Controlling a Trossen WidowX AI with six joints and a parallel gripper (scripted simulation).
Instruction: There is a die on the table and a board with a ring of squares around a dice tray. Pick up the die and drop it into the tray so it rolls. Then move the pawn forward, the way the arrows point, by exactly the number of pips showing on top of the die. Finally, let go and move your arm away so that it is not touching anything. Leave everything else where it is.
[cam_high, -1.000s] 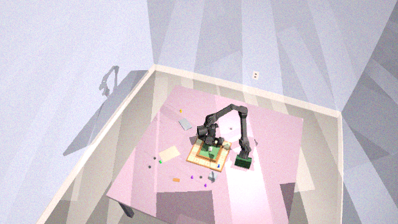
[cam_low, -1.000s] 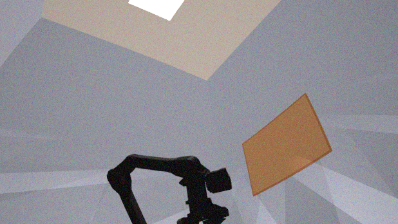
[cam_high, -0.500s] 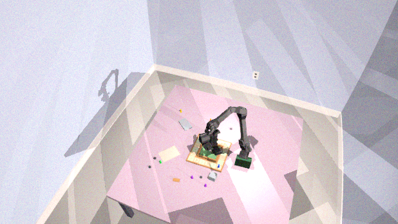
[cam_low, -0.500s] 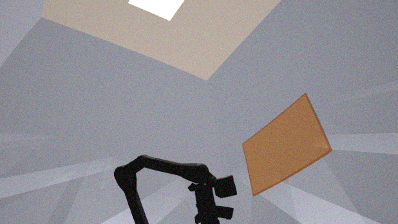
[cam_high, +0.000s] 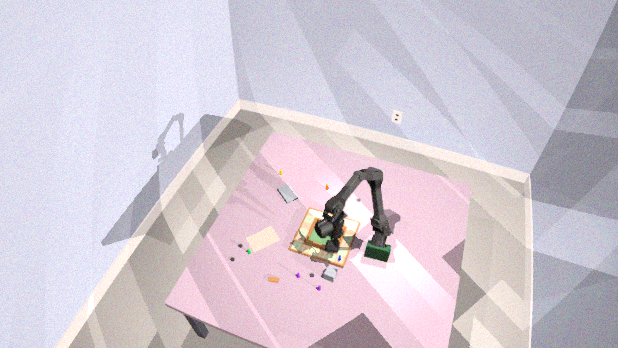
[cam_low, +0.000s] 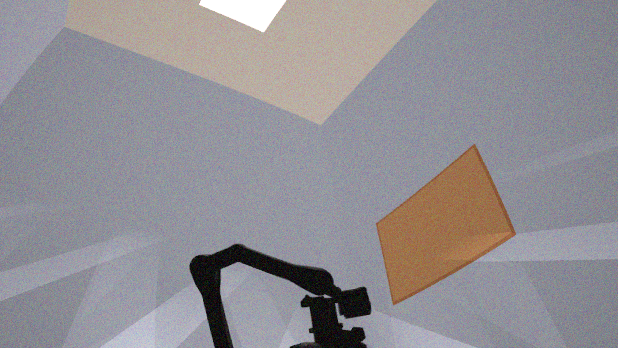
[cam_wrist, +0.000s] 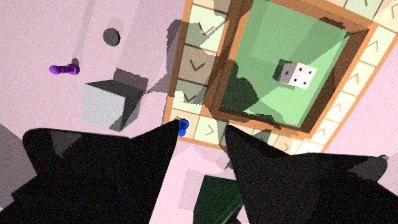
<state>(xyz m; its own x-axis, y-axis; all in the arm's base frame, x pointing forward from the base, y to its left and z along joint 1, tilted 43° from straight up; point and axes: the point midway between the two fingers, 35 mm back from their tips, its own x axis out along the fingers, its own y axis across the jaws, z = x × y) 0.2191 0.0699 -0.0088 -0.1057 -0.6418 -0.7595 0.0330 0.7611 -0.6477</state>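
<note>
My gripper tip is now 7 cm above the blue pawn, 4 cm past it and 2 cm to the right of it. The rest, counted from my gripper tip: orange block (25 cm ahead, 20 cm to the left, 9 cm below); then green dice tray (10 cm to the right, 9 cm below, 5 cm ahead); then pale grey cube (12 cm to the left, 7 cm below, 1 cm behind).
</note>
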